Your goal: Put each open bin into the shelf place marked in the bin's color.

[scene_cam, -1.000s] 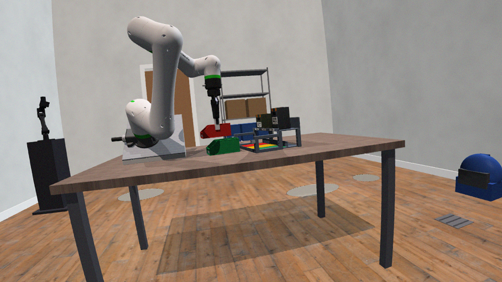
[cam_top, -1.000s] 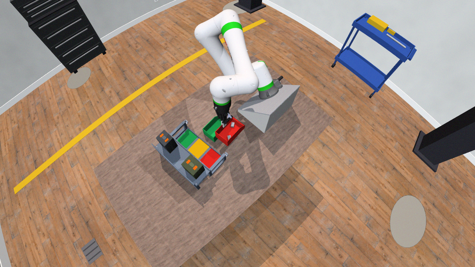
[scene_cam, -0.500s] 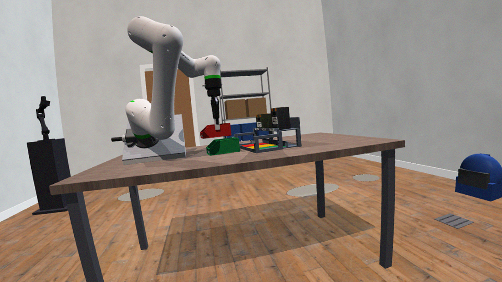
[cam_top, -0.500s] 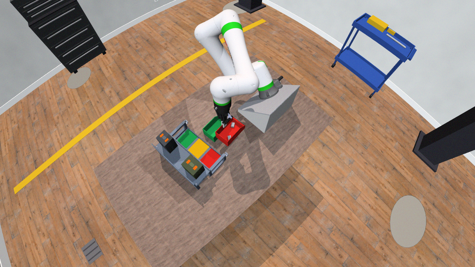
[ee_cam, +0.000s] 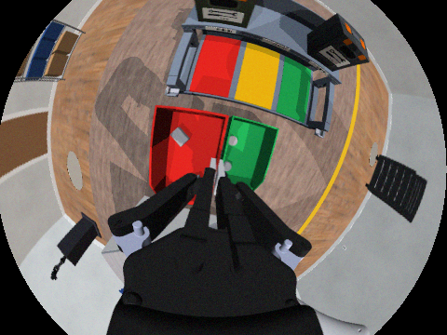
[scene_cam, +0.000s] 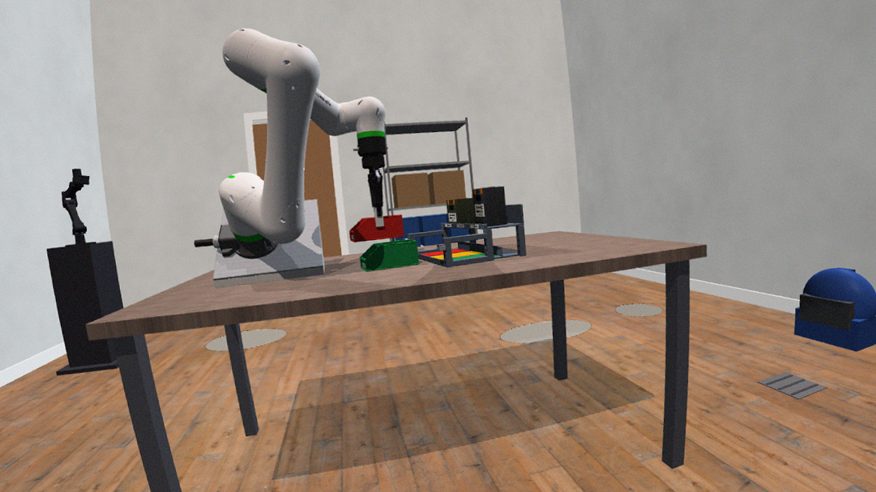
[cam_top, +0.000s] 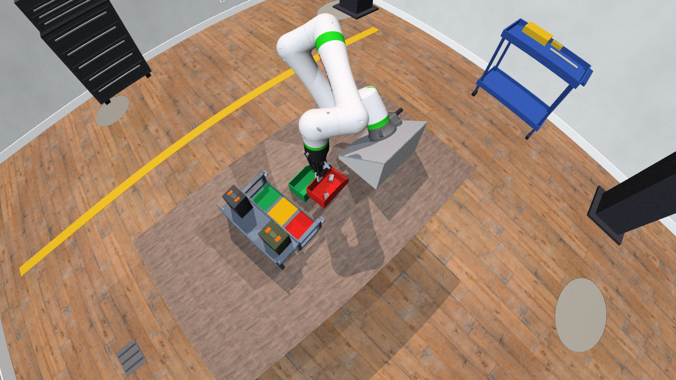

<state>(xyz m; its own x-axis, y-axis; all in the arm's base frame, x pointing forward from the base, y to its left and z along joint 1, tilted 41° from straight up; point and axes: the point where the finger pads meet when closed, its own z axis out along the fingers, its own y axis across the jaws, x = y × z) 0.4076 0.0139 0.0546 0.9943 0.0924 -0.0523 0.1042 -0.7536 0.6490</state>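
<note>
My hand is 50 mm to the right of the red bin, 40 mm above it and 10 mm past it. From my hand the other things lie so: green bin (120 mm below, 60 mm to the right, 10 mm ahead).
</note>
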